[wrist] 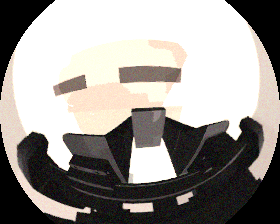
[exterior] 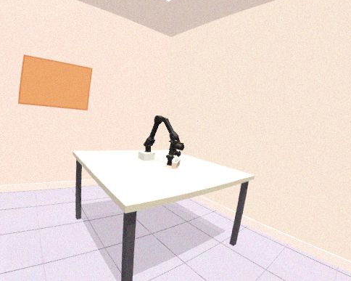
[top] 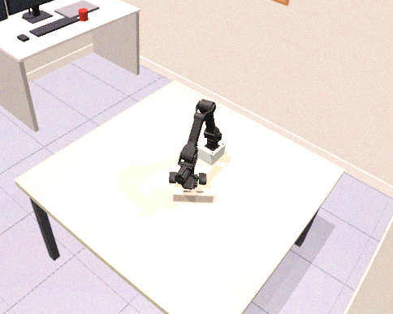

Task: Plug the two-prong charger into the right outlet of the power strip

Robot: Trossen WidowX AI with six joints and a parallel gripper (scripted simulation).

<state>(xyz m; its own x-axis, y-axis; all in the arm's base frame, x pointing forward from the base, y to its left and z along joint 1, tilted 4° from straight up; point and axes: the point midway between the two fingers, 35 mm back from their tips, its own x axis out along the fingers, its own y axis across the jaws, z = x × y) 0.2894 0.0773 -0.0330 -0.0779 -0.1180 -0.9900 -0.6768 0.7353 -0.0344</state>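
Right now my gripper tip is 1 cm to the right of the grey charger, 1 cm below it and 1 cm short of it.
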